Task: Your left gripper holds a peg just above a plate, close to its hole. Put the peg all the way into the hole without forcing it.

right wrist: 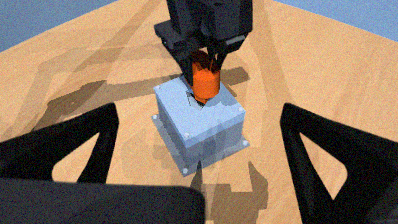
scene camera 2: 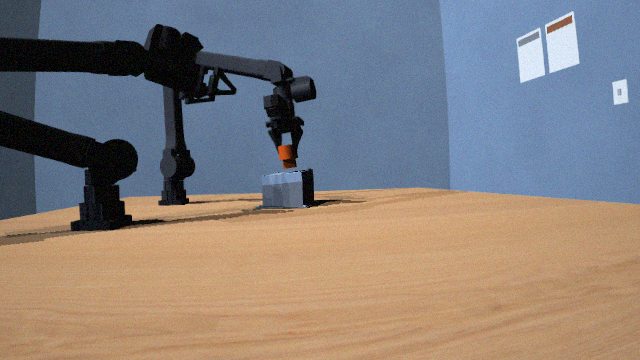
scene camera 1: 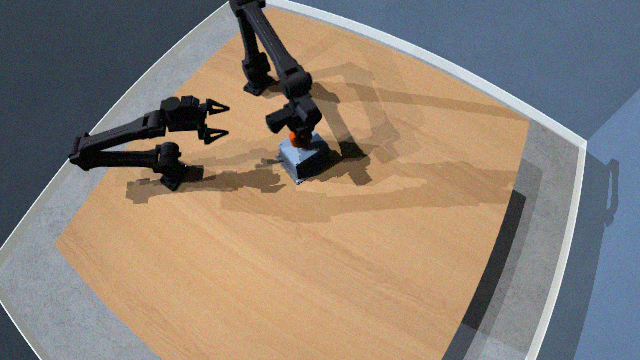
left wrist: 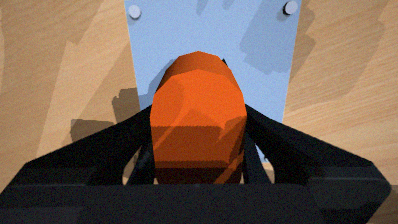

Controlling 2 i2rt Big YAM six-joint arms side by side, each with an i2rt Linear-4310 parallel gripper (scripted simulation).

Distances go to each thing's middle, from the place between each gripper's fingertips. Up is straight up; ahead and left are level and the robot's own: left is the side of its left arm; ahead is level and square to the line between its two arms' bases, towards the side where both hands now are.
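Labels:
I find the pale blue plate (scene camera 1: pixel 302 156) with my left hand 20 mm to the right of it and 80 mm above it. The orange peg (left wrist: pixel 198 119) is 10 mm to the left of my left hand and 20 mm below it.
As for my right gripper (scene camera 2: pixel 224 95), it is 15 cm to the right of the orange peg, 18 cm short of it and 16 cm above it. The pale blue plate is 16 cm to the left of my right hand, 18 cm ahead of it and 22 cm below it.

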